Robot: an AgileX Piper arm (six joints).
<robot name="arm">
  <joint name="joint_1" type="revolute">
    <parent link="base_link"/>
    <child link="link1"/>
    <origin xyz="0 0 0.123" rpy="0 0 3.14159"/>
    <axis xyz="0 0 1"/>
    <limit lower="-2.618" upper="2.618"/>
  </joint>
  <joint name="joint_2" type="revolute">
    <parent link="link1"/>
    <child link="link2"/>
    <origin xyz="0 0 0" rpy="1.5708 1.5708 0"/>
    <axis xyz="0 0 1"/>
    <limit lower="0" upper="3.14"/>
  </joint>
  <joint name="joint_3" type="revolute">
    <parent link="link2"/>
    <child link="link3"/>
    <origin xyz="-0.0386 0.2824 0"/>
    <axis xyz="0 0 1"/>
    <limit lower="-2.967" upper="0"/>
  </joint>
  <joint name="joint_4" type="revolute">
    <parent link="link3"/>
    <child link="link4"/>
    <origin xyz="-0.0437 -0.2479 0" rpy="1.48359 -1.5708 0"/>
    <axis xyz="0 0 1"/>
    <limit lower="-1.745" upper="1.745"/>
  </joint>
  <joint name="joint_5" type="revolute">
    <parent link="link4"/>
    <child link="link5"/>
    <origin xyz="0 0 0" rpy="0 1.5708 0"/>
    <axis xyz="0 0 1"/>
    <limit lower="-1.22" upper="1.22"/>
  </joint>
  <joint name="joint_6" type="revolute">
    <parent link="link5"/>
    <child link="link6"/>
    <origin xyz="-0.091 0 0" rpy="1.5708 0 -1.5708"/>
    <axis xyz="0 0 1"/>
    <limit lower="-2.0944" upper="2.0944"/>
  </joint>
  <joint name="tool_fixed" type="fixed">
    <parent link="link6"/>
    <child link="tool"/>
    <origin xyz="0 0 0"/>
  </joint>
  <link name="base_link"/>
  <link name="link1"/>
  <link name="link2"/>
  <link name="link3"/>
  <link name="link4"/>
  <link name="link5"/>
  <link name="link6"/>
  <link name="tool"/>
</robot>
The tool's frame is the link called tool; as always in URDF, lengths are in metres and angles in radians.
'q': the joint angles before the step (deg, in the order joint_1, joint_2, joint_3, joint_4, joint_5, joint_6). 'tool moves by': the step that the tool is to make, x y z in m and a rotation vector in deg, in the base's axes. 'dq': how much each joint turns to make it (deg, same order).
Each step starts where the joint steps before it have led.
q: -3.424 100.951 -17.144 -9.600 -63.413 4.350
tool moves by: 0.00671 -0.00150 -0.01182 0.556 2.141 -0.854
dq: -0.002 3.563 -1.436 0.777 -0.001 0.306
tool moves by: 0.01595 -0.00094 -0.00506 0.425 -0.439 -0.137
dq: 0.002 3.089 -3.488 0.002 -0.078 0.464
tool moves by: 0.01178 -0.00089 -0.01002 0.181 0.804 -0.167
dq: 0.001 3.516 -2.719 0.134 0.000 0.118
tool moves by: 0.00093 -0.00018 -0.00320 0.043 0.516 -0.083
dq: -0.002 0.781 -0.264 0.082 0.000 0.000
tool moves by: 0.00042 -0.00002 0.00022 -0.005 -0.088 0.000
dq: 0.001 0.000 -0.088 0.001 0.000 0.000
